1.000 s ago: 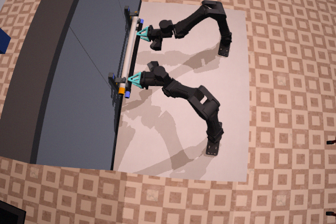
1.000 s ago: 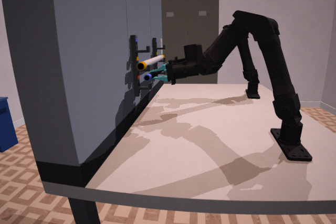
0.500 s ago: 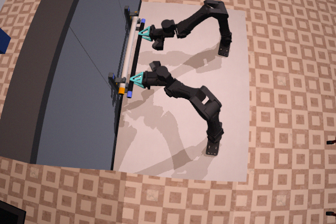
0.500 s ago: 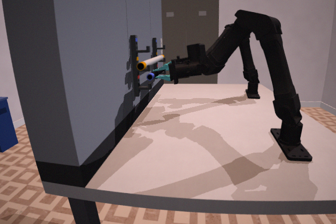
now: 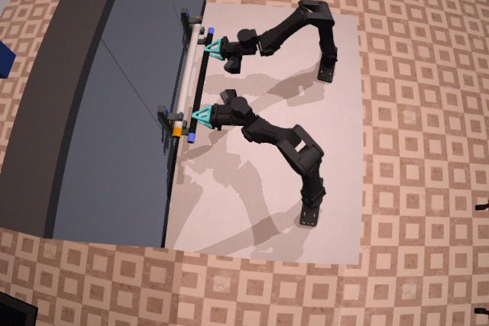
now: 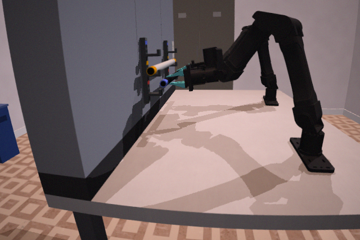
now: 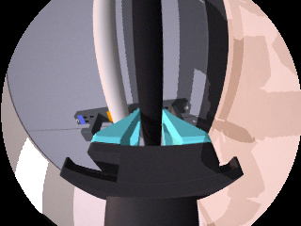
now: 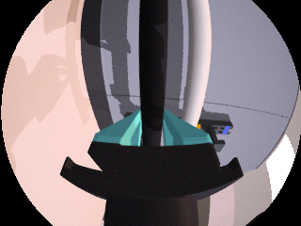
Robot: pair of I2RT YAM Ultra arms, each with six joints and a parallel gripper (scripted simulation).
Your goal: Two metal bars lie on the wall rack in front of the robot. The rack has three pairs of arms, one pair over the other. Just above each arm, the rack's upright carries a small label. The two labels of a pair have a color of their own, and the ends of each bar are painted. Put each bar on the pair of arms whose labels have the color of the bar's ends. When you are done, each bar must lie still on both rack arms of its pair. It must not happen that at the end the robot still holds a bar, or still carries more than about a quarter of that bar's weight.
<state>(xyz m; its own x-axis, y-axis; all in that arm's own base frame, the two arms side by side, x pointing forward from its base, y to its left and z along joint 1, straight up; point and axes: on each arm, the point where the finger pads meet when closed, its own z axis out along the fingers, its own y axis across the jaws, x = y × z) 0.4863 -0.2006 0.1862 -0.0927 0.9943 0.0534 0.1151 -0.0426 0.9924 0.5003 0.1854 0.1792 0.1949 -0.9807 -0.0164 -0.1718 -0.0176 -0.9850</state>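
My right hand is 140 mm to the right of the dark metal bar and 10 mm past it. The rest, counted from my right hand: pale metal bar 140 mm to the left, 50 mm above, 30 mm ahead; tall grey wall panel 250 mm above, 190 mm to the left, 140 mm ahead.
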